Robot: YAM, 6 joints.
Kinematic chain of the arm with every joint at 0, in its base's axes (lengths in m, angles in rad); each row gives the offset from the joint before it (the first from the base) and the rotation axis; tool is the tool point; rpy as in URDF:
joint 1: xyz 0 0 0.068 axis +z
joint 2: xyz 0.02 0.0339 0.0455 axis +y
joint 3: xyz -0.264 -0.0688 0 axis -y
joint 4: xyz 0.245 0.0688 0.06 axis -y
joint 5: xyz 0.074 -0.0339 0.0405 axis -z
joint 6: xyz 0.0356 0 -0.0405 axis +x
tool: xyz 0 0 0 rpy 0 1.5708 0
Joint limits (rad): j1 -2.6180..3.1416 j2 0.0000..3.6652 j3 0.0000..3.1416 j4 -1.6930..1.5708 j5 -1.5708..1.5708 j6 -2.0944..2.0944
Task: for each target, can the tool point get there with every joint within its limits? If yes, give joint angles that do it. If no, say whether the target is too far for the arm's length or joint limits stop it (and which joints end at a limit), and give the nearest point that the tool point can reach.
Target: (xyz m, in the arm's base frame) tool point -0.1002 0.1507 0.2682
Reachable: yes | joints 2.1605 0.7105 0.3953 0.3284 0.0137 0.4884
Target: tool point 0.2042 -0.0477 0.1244
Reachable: yes | joints -0.3792 1.3979 0.2680 0.5060 -1.0696 0.8490
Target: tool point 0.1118 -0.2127 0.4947
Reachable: yes | joints -0.9652 1.4560 2.0105 -1.2572 0.9592 -0.8789
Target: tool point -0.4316 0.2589 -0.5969
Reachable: no: too far | nearest point -0.3382 0.2029 -0.3497 | short by 0.270 m
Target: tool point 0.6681 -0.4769 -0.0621
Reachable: no: too far | nearest point 0.5138 -0.3668 -0.0205 | short by 0.194 m
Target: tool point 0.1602 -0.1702 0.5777
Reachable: yes | joints -0.7966 1.7198 2.7601 -1.4004 0.1243 0.7075
